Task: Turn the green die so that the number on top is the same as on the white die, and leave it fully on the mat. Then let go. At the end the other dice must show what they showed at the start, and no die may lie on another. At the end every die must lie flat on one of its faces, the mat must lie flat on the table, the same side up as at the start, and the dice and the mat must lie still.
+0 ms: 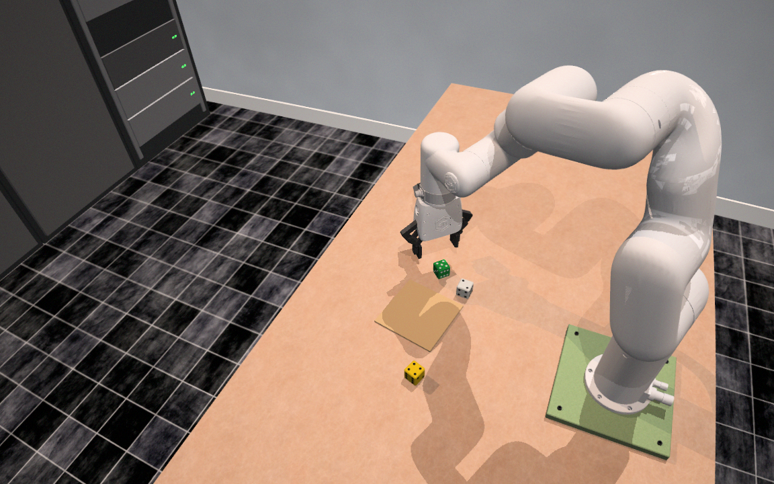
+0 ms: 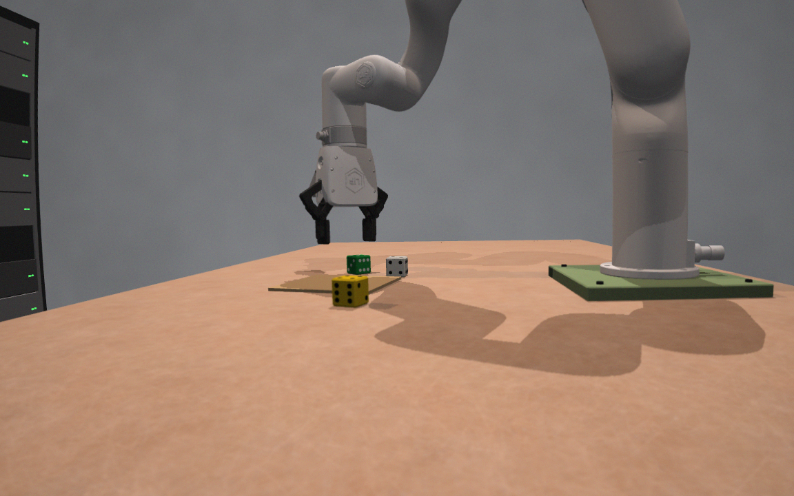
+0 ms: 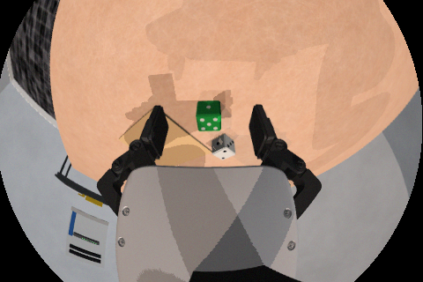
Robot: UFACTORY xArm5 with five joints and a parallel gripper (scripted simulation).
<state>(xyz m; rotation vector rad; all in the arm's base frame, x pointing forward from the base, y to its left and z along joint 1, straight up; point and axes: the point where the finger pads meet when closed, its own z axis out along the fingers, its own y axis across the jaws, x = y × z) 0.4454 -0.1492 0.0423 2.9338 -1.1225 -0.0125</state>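
The green die lies 4 cm below my hand, 2 cm to the left of it and 2 cm behind it. The rest, counted from my hand: tan mat: 15 cm to the left, 6 cm below, 3 cm behind; then white die: 9 cm behind, 5 cm to the left, 4 cm below; then yellow die: 29 cm to the left, 9 cm behind, 4 cm below.
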